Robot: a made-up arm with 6 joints.
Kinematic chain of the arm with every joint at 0, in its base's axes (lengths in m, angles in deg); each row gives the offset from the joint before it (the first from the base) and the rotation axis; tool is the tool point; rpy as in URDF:
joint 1: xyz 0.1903 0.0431 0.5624 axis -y
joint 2: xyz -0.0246 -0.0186 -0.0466 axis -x
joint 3: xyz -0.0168 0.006 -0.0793 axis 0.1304 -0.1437 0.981
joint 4: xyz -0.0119 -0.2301 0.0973 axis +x
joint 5: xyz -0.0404 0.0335 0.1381 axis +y
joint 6: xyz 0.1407 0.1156 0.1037 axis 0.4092 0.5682 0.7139
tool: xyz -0.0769 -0.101 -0.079 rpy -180 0 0
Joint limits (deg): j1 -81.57..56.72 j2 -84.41..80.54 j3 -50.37..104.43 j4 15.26..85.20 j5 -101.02..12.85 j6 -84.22..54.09
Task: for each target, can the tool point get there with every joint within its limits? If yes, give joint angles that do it. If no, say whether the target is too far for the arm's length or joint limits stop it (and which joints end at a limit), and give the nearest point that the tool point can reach.
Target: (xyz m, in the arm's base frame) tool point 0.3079 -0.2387 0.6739
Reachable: yes | joints -40.50 0.24 24.18 23.57 -51.30 -15.52
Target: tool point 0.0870 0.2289 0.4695
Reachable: no: joint limits stop it (at a limit: joint 1, joint 2, joint 3, joint 4, joint 6) | nearest point 0.0390 0.2349 0.4873 | short by 0.052 m
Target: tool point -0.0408 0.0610 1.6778
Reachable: no: too far | nearest point 0.0964 0.0411 1.0155 | short by 0.677 m
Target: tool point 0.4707 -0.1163 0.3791
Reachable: yes | joints -42.82 -18.77 91.07 66.31 -61.27 -46.56
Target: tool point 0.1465 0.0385 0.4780
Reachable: no: joint limits stop it (at a limit: joint 1, joint 2, joint 3, joint 4, joint 5, joint 6) | nearest point 0.2182 0.1779 0.4266 | short by 0.165 m
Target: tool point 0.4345 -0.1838 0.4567
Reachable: yes | joints -40.18 -6.48 67.25 58.26 -22.91 -38.98
